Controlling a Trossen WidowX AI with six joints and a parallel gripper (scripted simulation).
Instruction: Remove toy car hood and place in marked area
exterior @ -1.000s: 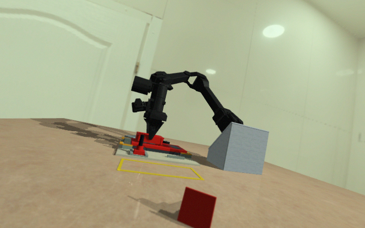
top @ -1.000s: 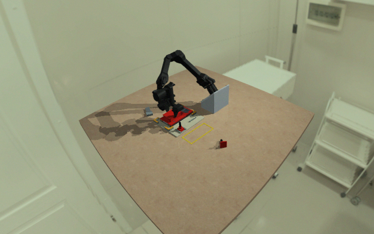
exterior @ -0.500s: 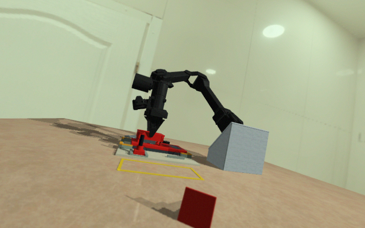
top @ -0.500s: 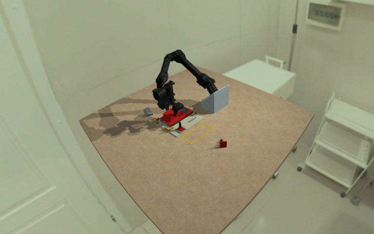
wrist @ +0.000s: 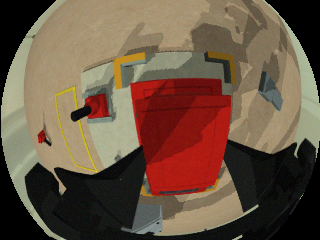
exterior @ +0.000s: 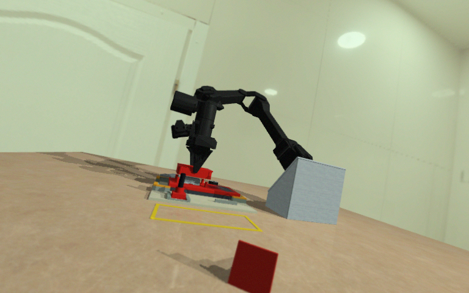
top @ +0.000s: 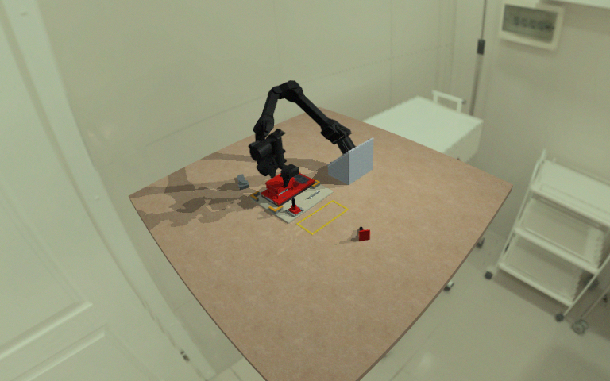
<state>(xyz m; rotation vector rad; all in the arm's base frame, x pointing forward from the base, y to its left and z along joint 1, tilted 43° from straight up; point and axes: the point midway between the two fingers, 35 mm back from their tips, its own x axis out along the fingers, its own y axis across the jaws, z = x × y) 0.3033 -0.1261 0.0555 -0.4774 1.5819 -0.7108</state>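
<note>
Right now my gripper tip is 5 cm above the grey base plate, 2 cm to the right of it and 2 cm past it. Also, from my gripper tip: red hood (right at my gripper tip).
</note>
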